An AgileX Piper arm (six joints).
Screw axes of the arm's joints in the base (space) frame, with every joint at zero. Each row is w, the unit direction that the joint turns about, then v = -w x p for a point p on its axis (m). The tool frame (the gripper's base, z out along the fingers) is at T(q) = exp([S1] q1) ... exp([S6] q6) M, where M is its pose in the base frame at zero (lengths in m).
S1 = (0, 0, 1, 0.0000, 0.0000, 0.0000)
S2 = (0, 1, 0, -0.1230, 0.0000, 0.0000)
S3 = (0, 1, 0, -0.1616, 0.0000, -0.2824)
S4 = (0.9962, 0, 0.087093, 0.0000, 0.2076, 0.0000)
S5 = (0, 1, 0, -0.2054, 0.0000, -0.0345)
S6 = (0.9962, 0, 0.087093, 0.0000, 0.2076, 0.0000)
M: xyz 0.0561 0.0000 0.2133 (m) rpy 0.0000 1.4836 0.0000 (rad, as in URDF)
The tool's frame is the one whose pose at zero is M.
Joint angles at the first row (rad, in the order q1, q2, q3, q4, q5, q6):
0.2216 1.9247 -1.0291 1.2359 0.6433 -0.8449
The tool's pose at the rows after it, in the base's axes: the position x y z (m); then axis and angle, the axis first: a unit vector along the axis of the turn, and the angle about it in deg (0 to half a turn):
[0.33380 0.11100 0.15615 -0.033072 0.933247 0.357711 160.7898]
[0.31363 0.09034 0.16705 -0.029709 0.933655 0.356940 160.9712]
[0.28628 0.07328 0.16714 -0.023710 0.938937 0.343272 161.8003]
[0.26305 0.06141 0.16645 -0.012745 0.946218 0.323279 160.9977]
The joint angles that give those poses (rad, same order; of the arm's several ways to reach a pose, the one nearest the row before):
0.1641 1.8684 -0.9931 1.2287 0.6970 -0.8682
0.1056 1.7780 -0.9096 1.1931 0.7366 -0.8708
0.0591 1.6915 -0.7963 1.1588 0.7408 -0.8831
0.0293 1.6110 -0.6965 1.1437 0.7056 -0.8959

